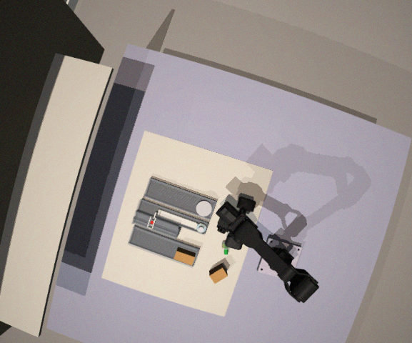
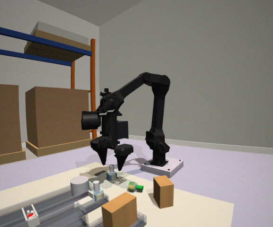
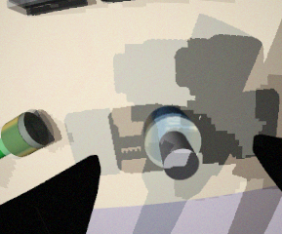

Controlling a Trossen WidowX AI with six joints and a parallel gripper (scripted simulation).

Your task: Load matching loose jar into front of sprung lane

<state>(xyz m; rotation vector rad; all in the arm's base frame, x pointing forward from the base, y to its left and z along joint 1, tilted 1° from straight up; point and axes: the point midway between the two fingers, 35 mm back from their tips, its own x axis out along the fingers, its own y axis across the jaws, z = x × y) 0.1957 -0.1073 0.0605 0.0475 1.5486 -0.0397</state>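
My gripper tip is now 14 cm short of the grey cylinder, 2 cm above it and 1 cm to the left of it. Round my gripper tip: red mark 32 cm ahead, 9 cm to the left, 2 cm above.
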